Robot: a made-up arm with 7 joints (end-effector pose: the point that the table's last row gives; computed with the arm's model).
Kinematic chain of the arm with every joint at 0, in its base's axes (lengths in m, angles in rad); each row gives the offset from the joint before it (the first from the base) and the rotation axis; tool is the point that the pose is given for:
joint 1: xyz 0 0.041 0 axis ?
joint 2: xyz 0 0.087 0 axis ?
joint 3: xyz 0 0 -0.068 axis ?
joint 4: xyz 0 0 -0.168 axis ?
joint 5: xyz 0 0 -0.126 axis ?
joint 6: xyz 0 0 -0.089 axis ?
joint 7: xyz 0 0 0 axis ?
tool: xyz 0 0 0
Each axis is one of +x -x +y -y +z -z.
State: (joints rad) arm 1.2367 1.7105 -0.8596 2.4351 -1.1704 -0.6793 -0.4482
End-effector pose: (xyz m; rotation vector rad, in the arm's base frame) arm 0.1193 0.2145 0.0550 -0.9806 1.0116 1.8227
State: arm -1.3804 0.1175 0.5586 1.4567 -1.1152 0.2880 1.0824
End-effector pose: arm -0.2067 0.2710 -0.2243 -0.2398 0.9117 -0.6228
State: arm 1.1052 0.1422 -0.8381 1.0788 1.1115 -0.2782 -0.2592
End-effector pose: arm 0.3733 0.0364 -0.0457 -0.7288 -1.8820 0.1056
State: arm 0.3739 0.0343 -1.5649 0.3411 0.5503 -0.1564 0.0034
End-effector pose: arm 0.1614 0.0712 -0.4102 -0.1741 -0.6360 -1.0505
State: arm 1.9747 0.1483 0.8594 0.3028 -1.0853 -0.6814 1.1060
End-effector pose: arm 0.3782 0.2412 0.2072 0.3001 -2.2547 -1.3119
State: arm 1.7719 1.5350 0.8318 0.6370 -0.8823 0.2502 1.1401
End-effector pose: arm -0.0954 0.5400 0.0685 0.7821 -1.6908 0.6535
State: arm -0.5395 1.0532 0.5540 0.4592 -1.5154 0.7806 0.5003
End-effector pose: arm -0.0171 0.5254 -0.1863 1.2248 1.3386 -0.5542
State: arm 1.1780 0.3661 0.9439 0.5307 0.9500 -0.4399 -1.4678
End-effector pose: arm 0.3588 0.3611 -0.0796 -0.1716 -0.0771 2.7733
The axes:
joint 1: -y
joint 2: +x
joint 3: +z
joint 4: -y
joint 5: +z
joint 6: +y
joint 7: -x

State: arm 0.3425 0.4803 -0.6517 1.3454 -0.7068 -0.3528 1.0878
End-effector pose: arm 0.2613 0.1465 -0.2366 -0.1614 -0.6032 -2.2061
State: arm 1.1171 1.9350 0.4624 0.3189 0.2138 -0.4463 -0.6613
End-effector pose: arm -0.1397 0.5286 0.1353 -2.0753 1.4021 -1.4318
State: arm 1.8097 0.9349 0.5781 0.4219 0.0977 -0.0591 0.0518
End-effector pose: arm 0.1943 0.5043 0.1232 0.3810 -2.3587 1.2695
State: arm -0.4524 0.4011 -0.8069 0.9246 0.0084 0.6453 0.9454
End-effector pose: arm -0.0614 0.1566 -0.3980 -0.8084 0.7086 -0.6495
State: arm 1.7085 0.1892 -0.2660 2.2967 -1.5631 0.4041 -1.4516
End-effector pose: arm 0.0773 0.1040 0.1673 -0.6707 0.6897 -1.5535
